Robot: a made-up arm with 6 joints. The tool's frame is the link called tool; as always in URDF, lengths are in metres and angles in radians. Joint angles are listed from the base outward. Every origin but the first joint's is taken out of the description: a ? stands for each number. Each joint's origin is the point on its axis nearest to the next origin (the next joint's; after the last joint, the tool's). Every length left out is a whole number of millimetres.
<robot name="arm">
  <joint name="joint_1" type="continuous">
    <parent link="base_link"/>
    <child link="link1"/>
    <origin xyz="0 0 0.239"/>
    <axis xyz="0 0 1"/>
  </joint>
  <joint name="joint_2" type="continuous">
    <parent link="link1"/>
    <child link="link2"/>
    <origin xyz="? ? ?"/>
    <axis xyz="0 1 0"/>
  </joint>
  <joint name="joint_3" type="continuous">
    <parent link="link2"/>
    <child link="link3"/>
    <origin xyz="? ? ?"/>
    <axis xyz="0 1 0"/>
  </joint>
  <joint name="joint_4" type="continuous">
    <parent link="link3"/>
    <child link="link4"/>
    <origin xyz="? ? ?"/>
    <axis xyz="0 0 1"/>
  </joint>
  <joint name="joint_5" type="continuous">
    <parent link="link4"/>
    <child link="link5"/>
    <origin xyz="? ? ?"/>
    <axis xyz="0 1 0"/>
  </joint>
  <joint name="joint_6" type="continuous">
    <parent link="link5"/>
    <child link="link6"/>
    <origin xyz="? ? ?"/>
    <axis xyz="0 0 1"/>
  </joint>
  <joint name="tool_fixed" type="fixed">
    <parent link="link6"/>
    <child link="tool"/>
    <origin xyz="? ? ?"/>
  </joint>
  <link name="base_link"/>
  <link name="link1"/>
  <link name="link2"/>
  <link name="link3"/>
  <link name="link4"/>
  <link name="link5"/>
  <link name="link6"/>
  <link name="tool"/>
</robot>
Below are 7 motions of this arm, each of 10 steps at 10 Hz.
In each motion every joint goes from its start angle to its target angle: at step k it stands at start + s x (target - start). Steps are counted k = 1, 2, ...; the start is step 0. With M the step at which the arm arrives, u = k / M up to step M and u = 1 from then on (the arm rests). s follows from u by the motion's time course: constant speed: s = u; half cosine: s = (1 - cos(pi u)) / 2; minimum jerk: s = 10 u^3 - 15 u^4 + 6 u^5.
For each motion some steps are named. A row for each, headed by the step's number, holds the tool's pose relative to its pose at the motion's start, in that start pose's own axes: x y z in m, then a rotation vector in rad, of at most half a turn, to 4 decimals.
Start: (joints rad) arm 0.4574 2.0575 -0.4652 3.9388 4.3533 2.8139
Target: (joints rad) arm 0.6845 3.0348 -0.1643 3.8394 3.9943 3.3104
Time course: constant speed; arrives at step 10
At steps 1, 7, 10:
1: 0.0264 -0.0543 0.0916 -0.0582 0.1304 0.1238
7: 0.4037 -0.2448 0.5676 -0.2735 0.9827 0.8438
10: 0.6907 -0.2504 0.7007 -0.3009 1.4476 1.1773

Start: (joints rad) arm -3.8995 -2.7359 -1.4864 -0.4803 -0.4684 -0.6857
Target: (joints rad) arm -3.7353 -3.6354 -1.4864 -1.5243 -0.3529 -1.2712
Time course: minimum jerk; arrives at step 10
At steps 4, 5, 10:
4: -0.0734 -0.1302 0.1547 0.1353 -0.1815 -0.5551
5: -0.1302 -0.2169 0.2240 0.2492 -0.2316 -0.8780
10: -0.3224 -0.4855 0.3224 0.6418 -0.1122 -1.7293

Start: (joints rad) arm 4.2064 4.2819 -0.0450 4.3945 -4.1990 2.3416
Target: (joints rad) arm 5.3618 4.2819 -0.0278 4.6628 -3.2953 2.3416
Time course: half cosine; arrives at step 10
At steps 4, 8, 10:
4: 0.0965 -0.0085 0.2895 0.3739 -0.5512 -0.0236
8: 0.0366 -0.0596 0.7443 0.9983 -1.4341 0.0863
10: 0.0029 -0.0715 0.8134 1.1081 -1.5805 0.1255

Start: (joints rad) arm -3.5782 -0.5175 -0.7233 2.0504 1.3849 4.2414
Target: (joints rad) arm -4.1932 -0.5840 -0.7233 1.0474 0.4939 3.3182
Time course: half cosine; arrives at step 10
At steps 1, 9, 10:
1: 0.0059 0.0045 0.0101 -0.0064 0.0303 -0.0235
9: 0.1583 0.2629 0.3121 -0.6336 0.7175 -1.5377
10: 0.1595 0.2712 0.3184 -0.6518 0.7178 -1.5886

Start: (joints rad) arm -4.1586 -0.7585 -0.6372 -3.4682 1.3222 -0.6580
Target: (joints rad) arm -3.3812 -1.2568 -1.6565 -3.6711 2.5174 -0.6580
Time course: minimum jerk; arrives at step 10
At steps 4, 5, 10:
4: -0.0401 0.3253 0.1847 -0.4051 0.6165 -0.4123
5: 0.0012 0.5032 0.2380 -0.5179 1.0250 -0.6569
10: 0.2480 0.8221 0.2572 -0.2535 2.2892 -1.1364

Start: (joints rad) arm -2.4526 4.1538 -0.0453 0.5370 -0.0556 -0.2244
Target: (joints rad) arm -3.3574 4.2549 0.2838 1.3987 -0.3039 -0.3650
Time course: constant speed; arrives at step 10
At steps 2, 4, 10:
2: 0.0959 0.1390 -0.0283 -0.0773 0.0946 0.2451
4: 0.1761 0.2854 -0.0853 -0.1313 0.2141 0.4738
10: 0.2994 0.6995 -0.4260 -0.1702 0.7255 0.9947

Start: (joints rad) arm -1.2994 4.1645 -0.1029 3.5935 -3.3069 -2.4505
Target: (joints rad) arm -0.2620 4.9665 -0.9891 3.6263 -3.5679 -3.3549
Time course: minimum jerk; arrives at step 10
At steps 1, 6, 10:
1: -0.0039 -0.0056 0.0001 -0.0062 0.0032 -0.0037
6: -0.2115 -0.4464 0.2273 -0.5634 0.0941 -0.3096
10: -0.2256 -0.5770 0.4504 -0.8477 0.0150 -0.4458

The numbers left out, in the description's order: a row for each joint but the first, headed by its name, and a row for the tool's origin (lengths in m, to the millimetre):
joint_2: 0 0.049 0
joint_3: 0 0 0.409
joint_4: 0 0 0.566
joint_5: 0 0 0
joint_6: 0 0 0.106
tool: 0 0 0

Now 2 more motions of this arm.
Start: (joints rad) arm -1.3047 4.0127 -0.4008 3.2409 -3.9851 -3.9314
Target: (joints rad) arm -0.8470 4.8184 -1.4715 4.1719 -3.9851 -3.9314
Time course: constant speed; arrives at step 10
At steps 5, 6, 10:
5: 0.0235 -0.1933 0.0313 0.2233 0.0063 -0.2003
6: 0.0252 -0.2315 0.0485 0.2729 0.0115 -0.2304
10: 0.0175 -0.3682 0.1478 0.4777 0.0530 -0.3183

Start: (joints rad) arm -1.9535 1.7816 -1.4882 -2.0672 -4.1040 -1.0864
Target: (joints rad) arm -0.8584 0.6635 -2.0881 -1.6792 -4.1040 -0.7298
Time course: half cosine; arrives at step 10
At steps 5, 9, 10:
5: 0.3063 -0.2846 0.1264 -0.9024 -0.6562 0.3505
9: 0.3033 -0.2778 0.4654 -1.9900 -0.7785 0.5192
10: 0.2968 -0.2686 0.4797 -2.0479 -0.7649 0.5241

